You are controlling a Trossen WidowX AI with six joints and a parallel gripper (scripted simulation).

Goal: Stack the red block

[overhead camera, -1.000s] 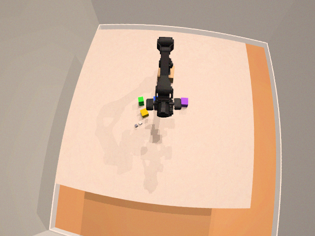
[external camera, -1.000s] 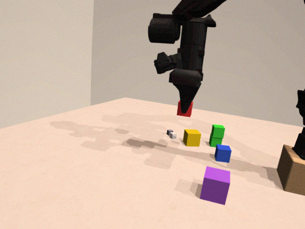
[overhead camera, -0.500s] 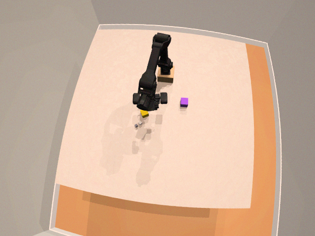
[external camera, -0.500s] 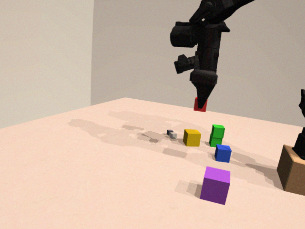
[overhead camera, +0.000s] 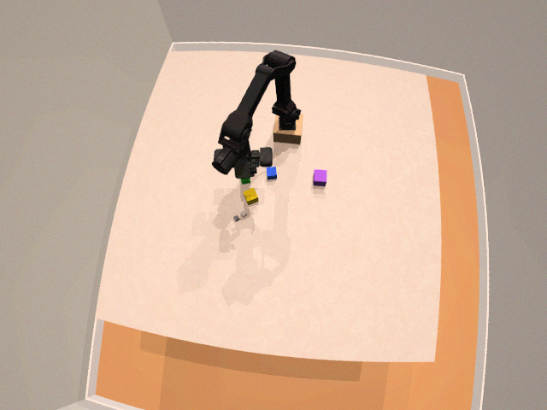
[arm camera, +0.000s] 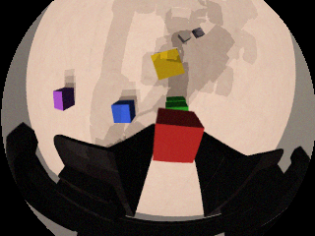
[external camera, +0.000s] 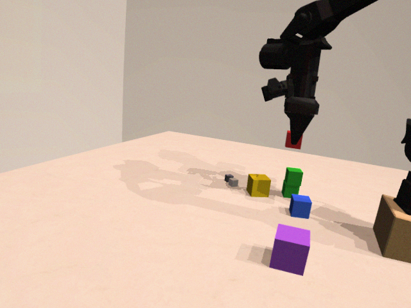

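My gripper tip is now 110 mm above the yellow block, 60 mm short of it and 10 mm to the right of it. From my gripper tip the other things lie so: purple block 260 mm to the left, 100 mm below; then blue block 110 mm below, 90 mm to the left, 30 mm behind; then red block 10 mm above.
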